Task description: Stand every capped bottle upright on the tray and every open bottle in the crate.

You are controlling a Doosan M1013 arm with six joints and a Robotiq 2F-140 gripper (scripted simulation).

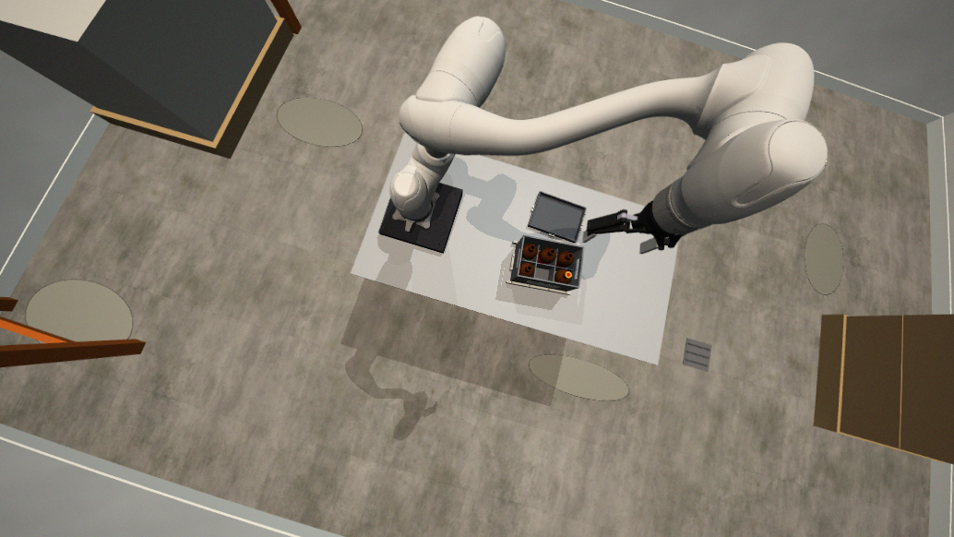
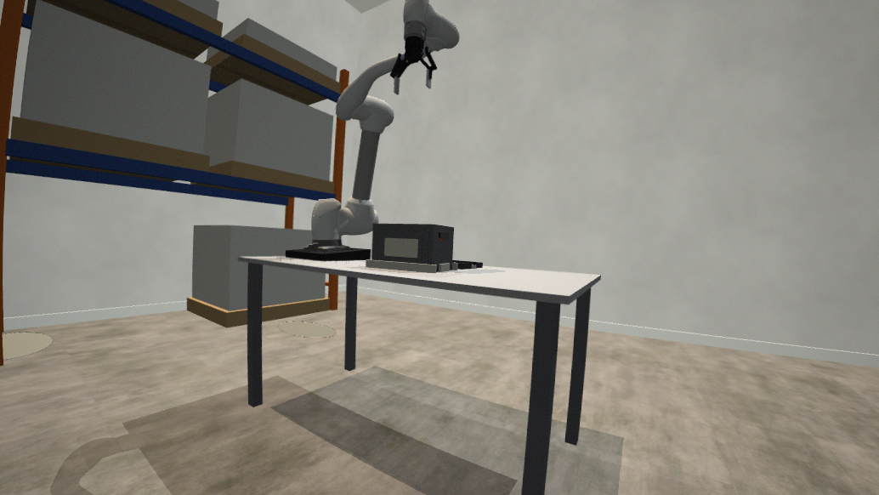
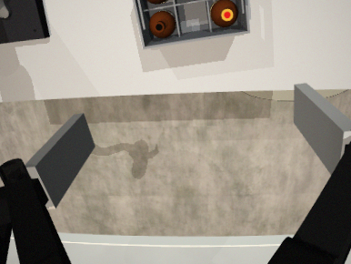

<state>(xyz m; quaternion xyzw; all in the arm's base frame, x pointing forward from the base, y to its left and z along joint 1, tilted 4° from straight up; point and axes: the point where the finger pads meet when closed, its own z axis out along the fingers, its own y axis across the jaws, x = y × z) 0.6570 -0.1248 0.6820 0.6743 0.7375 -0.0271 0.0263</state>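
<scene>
The dark grey crate is 6 cm to the left of my hand and 63 cm below it. From my hand the other things lie so: open bottle 8 cm ahead, 12 cm to the left, 63 cm below; flat tray 2 cm ahead, 34 cm to the left, 70 cm below; capped bottle 8 cm ahead, 3 cm to the left, 63 cm below.
</scene>
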